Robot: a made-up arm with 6 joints.
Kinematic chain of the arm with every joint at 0, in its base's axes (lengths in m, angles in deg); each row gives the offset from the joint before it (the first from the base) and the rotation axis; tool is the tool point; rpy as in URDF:
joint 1: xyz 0 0 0.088 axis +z
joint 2: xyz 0 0 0 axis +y
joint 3: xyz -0.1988 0 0.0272 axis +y
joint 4: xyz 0.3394 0 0.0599 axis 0.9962 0 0.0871
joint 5: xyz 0 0 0 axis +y
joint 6: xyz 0.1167 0 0.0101 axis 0.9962 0 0.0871
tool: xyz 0 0 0 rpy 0 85 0
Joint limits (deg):
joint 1: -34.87..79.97
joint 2: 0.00..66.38
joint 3: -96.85..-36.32
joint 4: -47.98..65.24
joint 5: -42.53..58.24
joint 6: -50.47..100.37
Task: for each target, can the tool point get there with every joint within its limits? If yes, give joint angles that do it. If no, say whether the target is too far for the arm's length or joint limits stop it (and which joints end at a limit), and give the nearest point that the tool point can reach.
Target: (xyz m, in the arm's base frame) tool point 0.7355 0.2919 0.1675
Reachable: no: too far | nearest point 0.3745 0.1486 0.2196 | short by 0.392 m
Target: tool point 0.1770 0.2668 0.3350
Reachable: yes | joints 52.02 43.23 -49.39 42.38 18.15 -9.68
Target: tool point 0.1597 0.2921 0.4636
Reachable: yes | joints 62.88 56.91 -71.22 31.28 -8.54 3.66
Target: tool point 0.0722 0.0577 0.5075
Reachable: yes | joints 59.53 8.96 -49.64 54.68 -20.19 57.79
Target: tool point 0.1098 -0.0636 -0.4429
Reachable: no: joint limits stop it (at a limit: joint 2, joint 3, joint 5) | nearest point 0.2445 -0.1416 0.0465 | short by 0.514 m
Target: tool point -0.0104 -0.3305 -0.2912
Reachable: no: joint limits stop it (at a limit: joint 1, joint 2, joint 3, joint 5) | nearest point 0.2071 -0.2081 0.0600 | short by 0.431 m
